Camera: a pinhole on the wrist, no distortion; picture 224 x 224 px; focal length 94.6 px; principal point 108.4 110.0 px. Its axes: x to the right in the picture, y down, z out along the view. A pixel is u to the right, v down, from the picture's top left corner.
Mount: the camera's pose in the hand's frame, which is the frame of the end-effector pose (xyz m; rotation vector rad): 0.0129 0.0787 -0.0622 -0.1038 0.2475 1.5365
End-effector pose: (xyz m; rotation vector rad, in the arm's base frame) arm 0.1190 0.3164 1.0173 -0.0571 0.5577 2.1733
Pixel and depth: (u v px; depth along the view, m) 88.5 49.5 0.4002
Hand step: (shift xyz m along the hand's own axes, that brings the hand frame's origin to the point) 0.3039 0.0760 0.3226
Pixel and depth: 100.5 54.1 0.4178
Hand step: 0.2973 0.1282 0.3294
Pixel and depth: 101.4 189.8 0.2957
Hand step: -0.2080 0.1317 0.2517
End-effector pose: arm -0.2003 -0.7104 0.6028 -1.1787 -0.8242 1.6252
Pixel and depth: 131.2 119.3 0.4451
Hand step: 0.0128 0.2832 0.3497
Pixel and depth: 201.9 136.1 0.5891
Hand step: -0.0846 0.7823 0.3938
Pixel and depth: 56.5 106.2 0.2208
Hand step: 0.0406 0.0091 0.1784
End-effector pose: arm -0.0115 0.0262 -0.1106 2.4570 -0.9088 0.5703
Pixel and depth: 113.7 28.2 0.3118
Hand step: 0.3108 0.1550 0.2128
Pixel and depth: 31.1 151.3 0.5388
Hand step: -0.1775 -0.2228 0.5799
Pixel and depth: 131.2 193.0 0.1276
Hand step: -0.0861 0.1409 0.0646
